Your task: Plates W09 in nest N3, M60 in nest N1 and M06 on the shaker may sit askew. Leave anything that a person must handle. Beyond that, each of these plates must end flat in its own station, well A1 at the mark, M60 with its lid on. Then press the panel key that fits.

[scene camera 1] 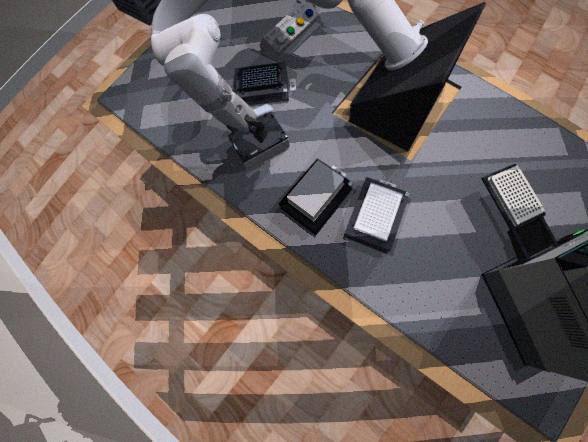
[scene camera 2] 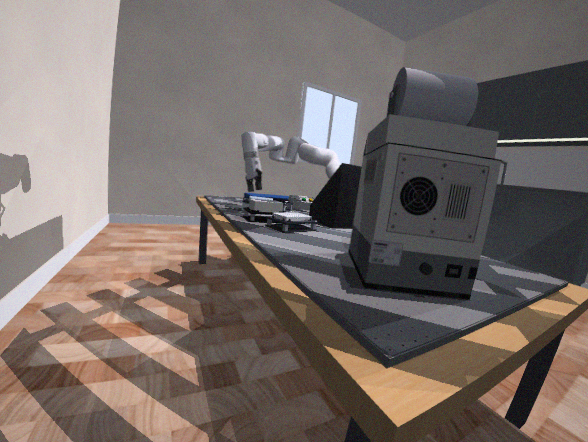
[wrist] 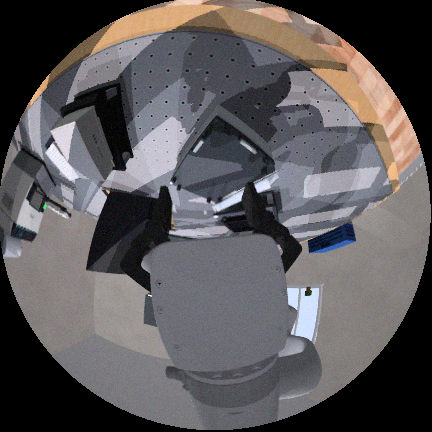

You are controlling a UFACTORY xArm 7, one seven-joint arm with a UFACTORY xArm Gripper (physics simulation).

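My gripper [scene camera 1: 257, 132] [scene camera 2: 254, 188] [wrist: 207, 191] is open and empty, above a dark square station [scene camera 1: 265, 146] [wrist: 220, 165], apparently the shaker. A black plate there is hard to tell from its top. A black many-welled plate [scene camera 1: 259, 78] sits in a nest behind it, partly hidden by a finger in the wrist view. A thick pale plate with a plain top [scene camera 1: 317, 192] [scene camera 2: 265, 204] [wrist: 84, 140] sits in a black nest. A white welled plate [scene camera 1: 378, 211] [scene camera 2: 292, 216] [wrist: 61, 161] lies in the nest beside it. Labels, A1 marks and small tilts are unreadable.
A key panel [scene camera 1: 295, 29] [scene camera 2: 301, 200] shows green, yellow and blue keys. A black slanted panel [scene camera 1: 415, 95] [scene camera 2: 344, 195] [wrist: 120, 230] stands near the arm base. A large instrument [scene camera 1: 545, 310] [scene camera 2: 425, 200] has a pale welled plate [scene camera 1: 517, 195] on its tray. A blue crate [wrist: 332, 238] is beyond the table.
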